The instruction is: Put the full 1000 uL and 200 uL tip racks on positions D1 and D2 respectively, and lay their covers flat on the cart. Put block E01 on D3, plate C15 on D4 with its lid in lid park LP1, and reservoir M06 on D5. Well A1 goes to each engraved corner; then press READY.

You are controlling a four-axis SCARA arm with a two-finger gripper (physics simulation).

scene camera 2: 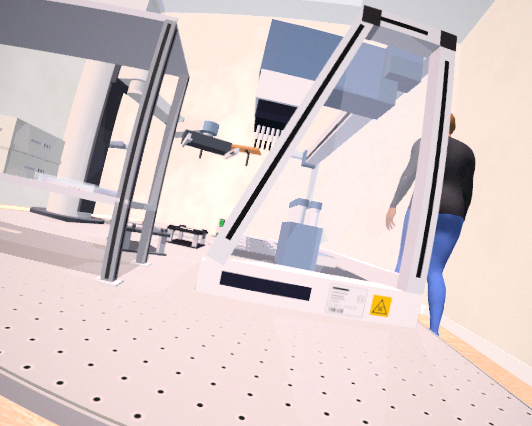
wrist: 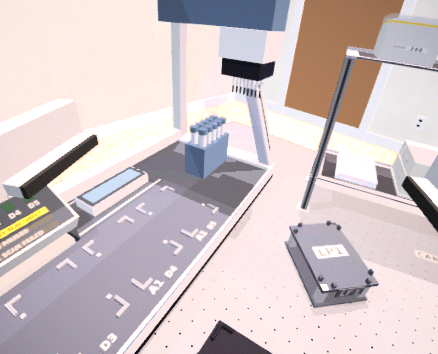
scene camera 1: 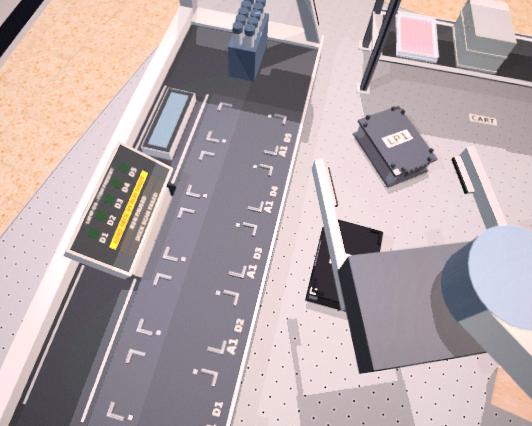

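My gripper point(scene camera 1: 397, 180) point(scene camera 2: 209, 146) point(wrist: 246, 141) is open and empty, above the bench beside the deck. The deck point(scene camera 1: 200, 260) point(wrist: 125, 260) shows bare engraved corners at D2 to D5; D1 is partly cut off in scene camera 1. Lid park LP1 point(scene camera 1: 397, 137) point(wrist: 330, 250) is a grey stand with a bare top. On the cart's lower shelf lies a pink-topped plate point(scene camera 1: 417, 37), beside stacked grey boxes point(scene camera 1: 485, 40) point(scene camera 2: 30, 150). A box marked 200 point(wrist: 410, 45) stands on the cart's upper shelf. Labels of the plate and grey boxes are unreadable.
A blue tube rack point(scene camera 1: 247, 55) point(scene camera 2: 300, 245) point(wrist: 206, 155) stands at the deck's far end. The status panel point(scene camera 1: 120, 210) reads DECK SCAN FAILED. A black stand point(scene camera 1: 322, 270) point(wrist: 232, 342) lies partly under the gripper in scene camera 1. A cart post point(scene camera 2: 140, 155) point(wrist: 327, 135) rises beyond LP1.
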